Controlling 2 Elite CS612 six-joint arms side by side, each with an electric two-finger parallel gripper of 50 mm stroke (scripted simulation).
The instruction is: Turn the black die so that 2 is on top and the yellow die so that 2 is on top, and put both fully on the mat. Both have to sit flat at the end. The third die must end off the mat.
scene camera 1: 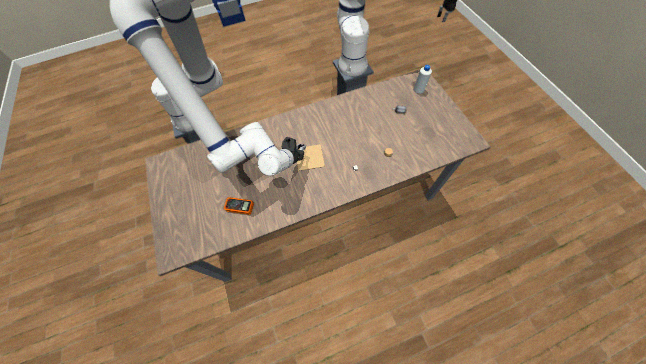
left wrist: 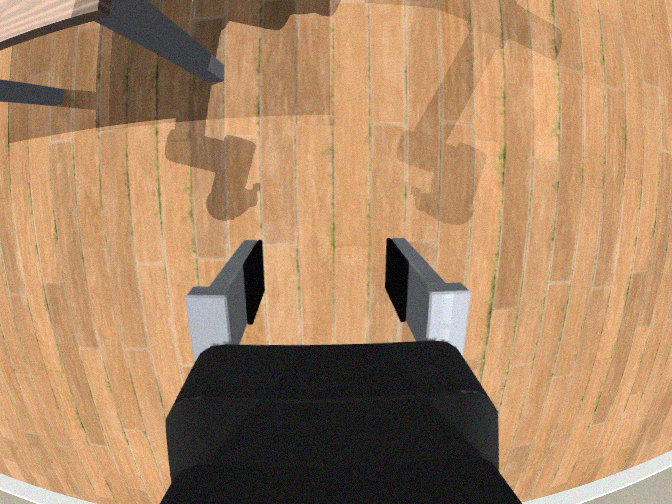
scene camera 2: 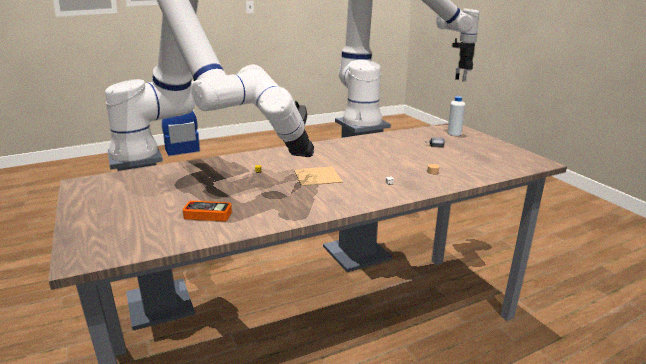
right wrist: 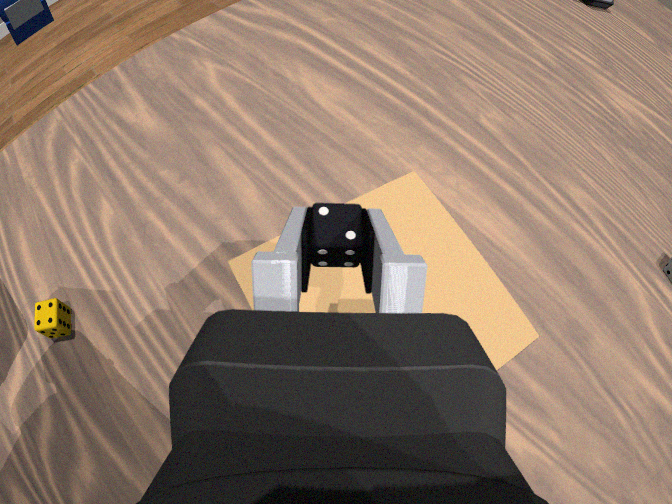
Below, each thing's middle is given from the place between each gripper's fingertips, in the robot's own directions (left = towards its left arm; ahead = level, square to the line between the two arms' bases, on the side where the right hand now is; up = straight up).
The tan mat [right wrist: 459, 281] is 90 mm below my right hand, 30 mm to the left of it and 10 mm ahead of it. The rest, counted from my right hand: black die [right wrist: 336, 230] (10 mm to the left, 10 mm below, 10 mm behind); yellow die [right wrist: 52, 317] (140 mm to the right, 120 mm behind, 90 mm below).
The tan mat lies 111 cm to the right of my left hand, 53 cm ahead of it and 17 cm below it. Round my left hand: black die 113 cm to the right, 51 cm ahead, 9 cm below; then yellow die 128 cm to the right, 40 cm ahead, 17 cm below.
